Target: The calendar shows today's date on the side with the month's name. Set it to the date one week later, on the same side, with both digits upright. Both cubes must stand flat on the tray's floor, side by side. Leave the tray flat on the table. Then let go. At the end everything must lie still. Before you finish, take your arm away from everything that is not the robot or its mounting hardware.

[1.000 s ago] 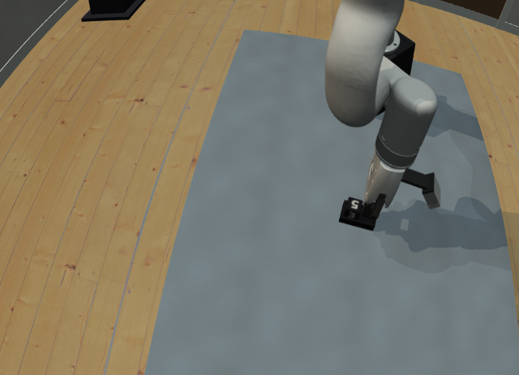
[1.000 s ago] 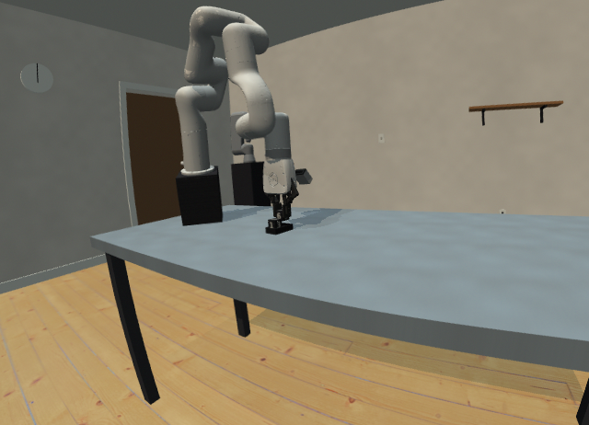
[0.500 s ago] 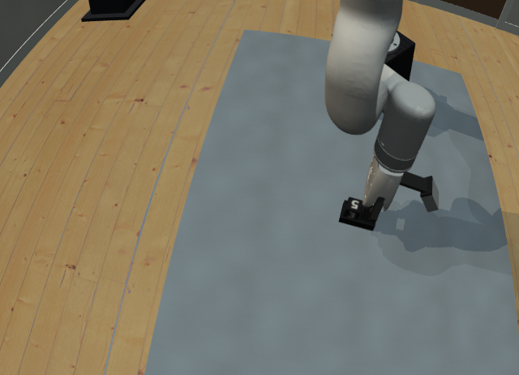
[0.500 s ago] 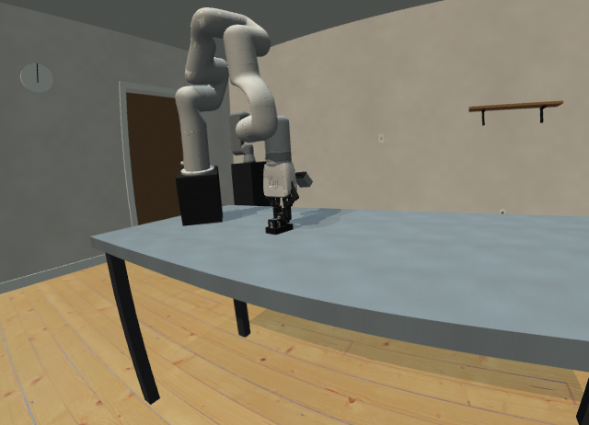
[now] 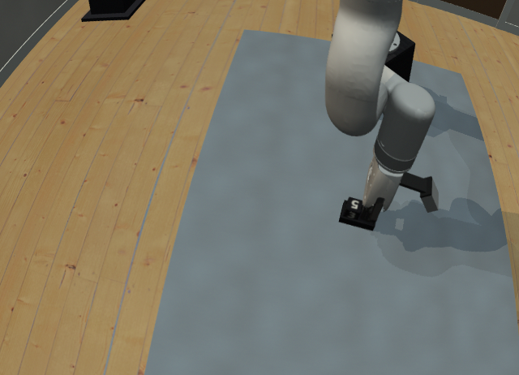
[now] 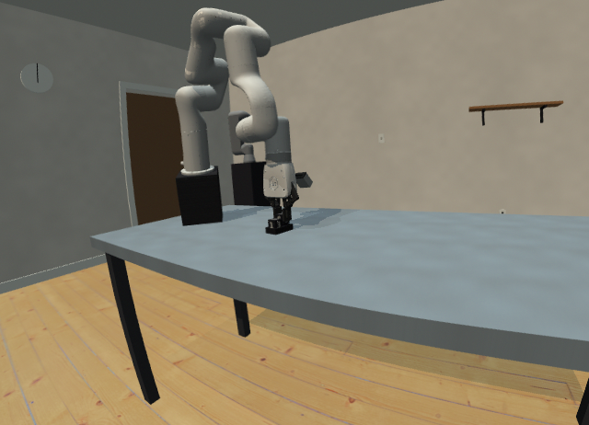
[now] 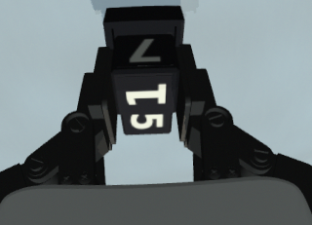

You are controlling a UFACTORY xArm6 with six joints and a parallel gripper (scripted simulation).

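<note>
Now: the black tray 2 cm to the right of my hand and 4 cm below it.
</note>
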